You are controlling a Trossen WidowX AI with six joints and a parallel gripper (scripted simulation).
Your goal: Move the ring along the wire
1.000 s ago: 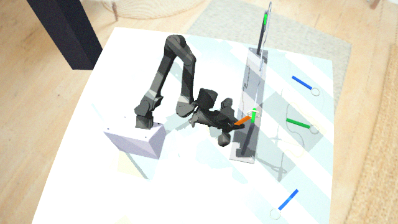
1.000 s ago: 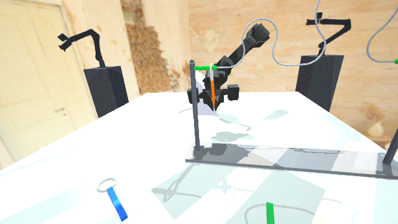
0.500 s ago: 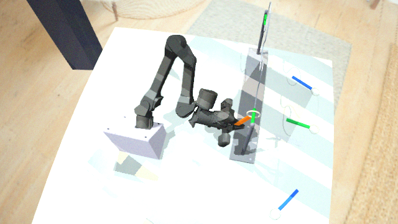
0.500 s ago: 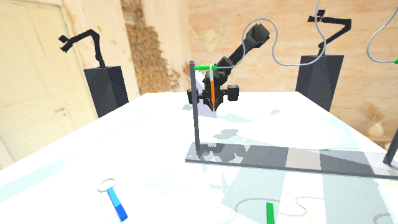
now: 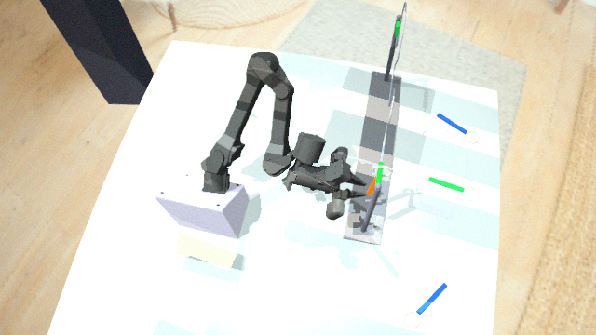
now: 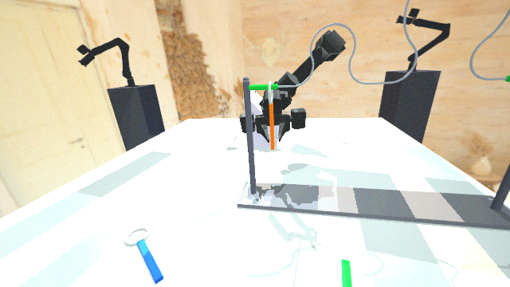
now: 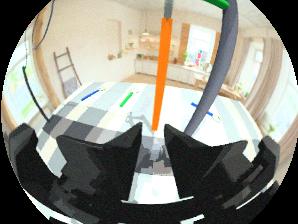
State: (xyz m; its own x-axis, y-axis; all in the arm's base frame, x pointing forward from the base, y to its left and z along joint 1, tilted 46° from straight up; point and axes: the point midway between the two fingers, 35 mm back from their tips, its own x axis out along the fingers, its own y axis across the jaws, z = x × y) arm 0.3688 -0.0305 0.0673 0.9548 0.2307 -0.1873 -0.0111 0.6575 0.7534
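My gripper tip is 2 cm short of the orange-handled ring and 9 cm below it.
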